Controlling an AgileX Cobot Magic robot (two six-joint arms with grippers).
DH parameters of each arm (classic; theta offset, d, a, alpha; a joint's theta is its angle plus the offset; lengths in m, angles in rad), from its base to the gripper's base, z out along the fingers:
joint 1: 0 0.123 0 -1.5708
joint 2: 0.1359 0 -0.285 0
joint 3: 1.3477 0 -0.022 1.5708
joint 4: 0 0.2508 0 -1.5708
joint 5: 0 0 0.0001 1.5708
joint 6: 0 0.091 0 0
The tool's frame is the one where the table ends.
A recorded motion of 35 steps. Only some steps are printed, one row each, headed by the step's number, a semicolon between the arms.
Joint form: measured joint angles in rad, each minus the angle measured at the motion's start. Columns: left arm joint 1, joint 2, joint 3, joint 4, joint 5, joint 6; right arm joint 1, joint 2, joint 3, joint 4, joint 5, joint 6.
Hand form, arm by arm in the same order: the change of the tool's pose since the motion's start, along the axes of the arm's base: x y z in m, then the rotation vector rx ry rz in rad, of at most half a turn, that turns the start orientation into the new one. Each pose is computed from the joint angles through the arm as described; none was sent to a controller.
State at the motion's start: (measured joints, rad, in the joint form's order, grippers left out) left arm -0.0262 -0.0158 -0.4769 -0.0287 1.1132 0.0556; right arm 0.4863 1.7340 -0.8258 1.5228 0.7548 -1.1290
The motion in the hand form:
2: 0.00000 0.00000 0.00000 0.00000 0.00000 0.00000; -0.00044 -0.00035 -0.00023 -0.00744 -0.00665 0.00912
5: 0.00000 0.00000 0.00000 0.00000 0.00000 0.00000; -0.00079 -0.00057 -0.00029 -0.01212 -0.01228 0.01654
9: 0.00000 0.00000 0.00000 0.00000 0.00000 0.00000; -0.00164 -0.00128 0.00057 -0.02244 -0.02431 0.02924
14: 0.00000 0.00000 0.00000 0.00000 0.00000 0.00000; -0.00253 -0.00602 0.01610 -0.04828 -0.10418 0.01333
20: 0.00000 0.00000 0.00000 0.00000 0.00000 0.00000; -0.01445 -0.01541 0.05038 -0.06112 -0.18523 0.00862
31: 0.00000 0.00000 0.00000 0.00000 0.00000 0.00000; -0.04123 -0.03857 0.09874 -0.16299 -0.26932 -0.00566
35: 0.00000 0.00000 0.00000 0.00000 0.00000 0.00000; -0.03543 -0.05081 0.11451 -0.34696 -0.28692 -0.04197
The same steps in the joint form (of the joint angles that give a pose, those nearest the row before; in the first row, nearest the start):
2: 0.0000 0.0000 0.0000 0.0000 0.0000 0.0000; 0.0000 -0.0010 0.0000 -0.0118 -0.0009 -0.0020
5: 0.0000 0.0000 0.0000 0.0000 0.0000 0.0000; 0.0000 -0.0019 0.0000 -0.0199 -0.0009 -0.0047
9: 0.0000 0.0000 0.0000 0.0000 0.0000 0.0000; 0.0000 -0.0076 0.0000 -0.0392 -0.0030 -0.0048
14: 0.0000 0.0000 0.0000 0.0000 0.0000 0.0000; 0.0000 -0.0694 0.0000 -0.0791 -0.0550 0.0069
20: 0.0000 0.0000 0.0000 0.0000 0.0000 0.0000; 0.0000 -0.2027 0.0000 -0.2024 -0.0753 0.1205
31: 0.0000 0.0000 0.0000 0.0000 0.0000 0.0000; 0.0009 -0.4168 -0.0214 -0.5764 -0.0608 0.4703
35: 0.0000 0.0000 0.0000 0.0000 0.0000 0.0000; 0.0009 -0.4363 -0.1104 -0.9433 -0.0119 0.7712

